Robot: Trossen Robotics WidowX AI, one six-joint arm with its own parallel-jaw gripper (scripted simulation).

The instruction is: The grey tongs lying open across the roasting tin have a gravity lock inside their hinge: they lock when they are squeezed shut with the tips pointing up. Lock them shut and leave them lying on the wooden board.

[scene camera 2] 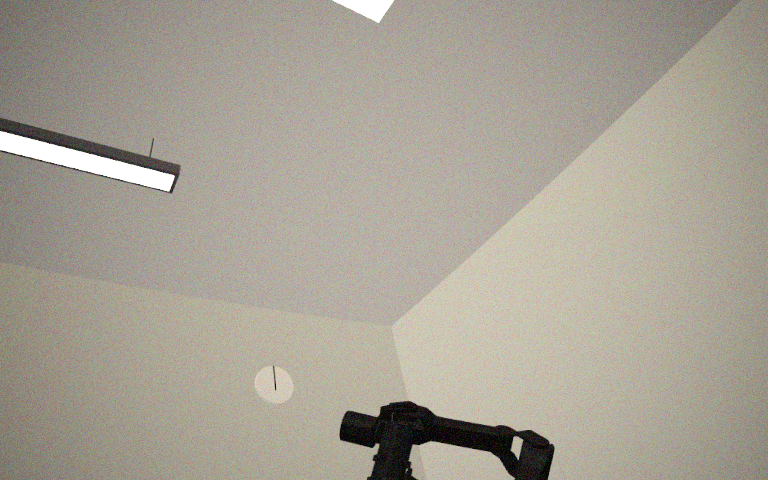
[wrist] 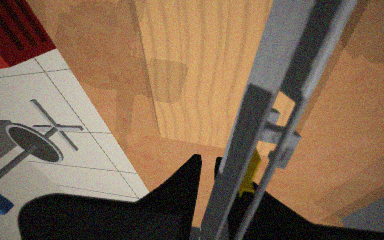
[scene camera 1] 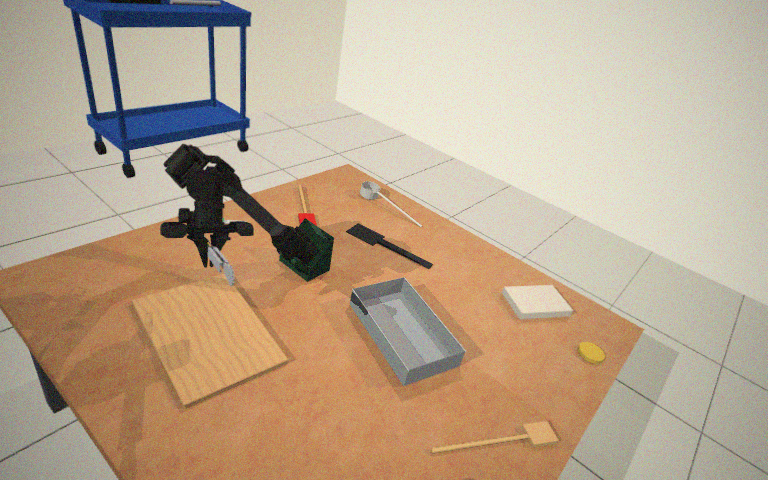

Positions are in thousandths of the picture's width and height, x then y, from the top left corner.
Scene:
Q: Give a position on a black spatula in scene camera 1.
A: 468,482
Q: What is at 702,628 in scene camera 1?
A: A white block.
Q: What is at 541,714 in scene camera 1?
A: A grey roasting tin.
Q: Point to a wooden board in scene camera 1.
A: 273,709

